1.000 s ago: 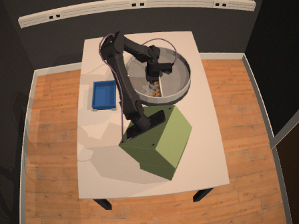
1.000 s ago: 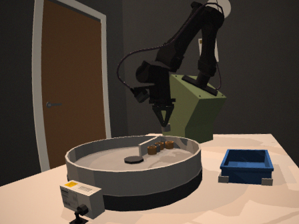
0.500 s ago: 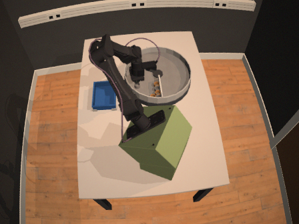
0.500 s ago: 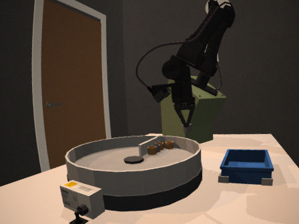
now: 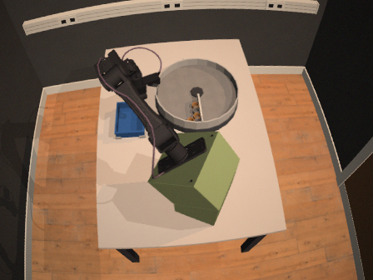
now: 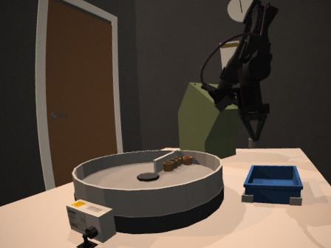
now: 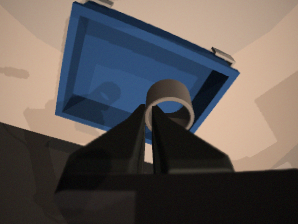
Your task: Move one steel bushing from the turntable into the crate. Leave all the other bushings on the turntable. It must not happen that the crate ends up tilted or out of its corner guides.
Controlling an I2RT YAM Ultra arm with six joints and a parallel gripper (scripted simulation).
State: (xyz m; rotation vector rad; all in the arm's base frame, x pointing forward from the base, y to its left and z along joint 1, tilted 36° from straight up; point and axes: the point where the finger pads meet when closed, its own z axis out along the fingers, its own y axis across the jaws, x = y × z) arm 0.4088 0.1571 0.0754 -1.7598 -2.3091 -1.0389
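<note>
The blue crate lies 13 cm below my hand and 5 cm to the left of it. From my hand the other things lie so: grey round turntable: 29 cm to the right, 10 cm below, 10 cm ahead.
</note>
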